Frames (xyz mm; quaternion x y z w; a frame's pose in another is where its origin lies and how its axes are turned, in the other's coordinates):
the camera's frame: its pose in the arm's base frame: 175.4 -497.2 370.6 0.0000 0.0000 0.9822 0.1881
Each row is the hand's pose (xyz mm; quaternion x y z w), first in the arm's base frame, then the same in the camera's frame.
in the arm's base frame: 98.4 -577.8 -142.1 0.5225 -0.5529 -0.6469 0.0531
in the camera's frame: 41.8 103.3 -512.7 0.4448 0.6172 0.1738 0.6254
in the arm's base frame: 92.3 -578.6 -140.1 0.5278 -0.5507 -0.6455 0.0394
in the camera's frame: 47.1 106.3 -510.7 0.4416 0.6219 0.1601 0.6265
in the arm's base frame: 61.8 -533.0 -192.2 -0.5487 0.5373 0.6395 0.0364
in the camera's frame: 92.3 75.2 -562.8 0.4245 0.6400 0.0845 0.6349
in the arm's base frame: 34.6 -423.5 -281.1 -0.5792 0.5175 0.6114 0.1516
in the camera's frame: 158.1 -16.5 -651.7 0.3993 0.6662 -0.0339 0.6290
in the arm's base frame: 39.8 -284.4 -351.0 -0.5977 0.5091 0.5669 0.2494
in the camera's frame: 204.6 -147.6 -721.6 0.3876 0.6828 -0.1383 0.6037
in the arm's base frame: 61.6 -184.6 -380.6 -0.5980 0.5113 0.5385 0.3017
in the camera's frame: 221.2 -248.4 -751.2 0.3897 0.6835 -0.1950 0.5856
